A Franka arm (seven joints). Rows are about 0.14 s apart.
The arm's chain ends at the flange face. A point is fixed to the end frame.
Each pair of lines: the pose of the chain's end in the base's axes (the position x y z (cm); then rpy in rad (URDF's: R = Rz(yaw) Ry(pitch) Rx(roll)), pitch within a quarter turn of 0, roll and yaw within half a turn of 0), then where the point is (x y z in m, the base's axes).
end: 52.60 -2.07 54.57 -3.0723 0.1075 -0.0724
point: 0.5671 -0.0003 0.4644
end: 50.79 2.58 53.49 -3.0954 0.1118 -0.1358
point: 0.5496 0.0419 0.4529
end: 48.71 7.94 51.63 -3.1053 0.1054 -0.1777
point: 0.5298 0.0929 0.4344
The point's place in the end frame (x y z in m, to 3 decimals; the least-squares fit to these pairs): 0.048 -0.018 0.078
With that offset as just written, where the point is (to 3 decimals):
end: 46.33 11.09 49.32 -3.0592 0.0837 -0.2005
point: 0.509 0.127 0.413
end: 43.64 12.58 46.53 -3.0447 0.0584 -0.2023
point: 0.484 0.142 0.387
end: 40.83 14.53 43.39 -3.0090 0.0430 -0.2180
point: 0.458 0.163 0.357
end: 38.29 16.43 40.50 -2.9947 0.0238 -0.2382
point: 0.435 0.182 0.329
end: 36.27 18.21 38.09 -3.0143 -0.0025 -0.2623
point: 0.416 0.196 0.306
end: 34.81 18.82 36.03 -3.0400 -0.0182 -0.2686
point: 0.403 0.200 0.285
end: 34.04 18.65 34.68 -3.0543 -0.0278 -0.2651
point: 0.395 0.197 0.272
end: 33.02 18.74 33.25 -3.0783 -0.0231 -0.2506
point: 0.384 0.197 0.257
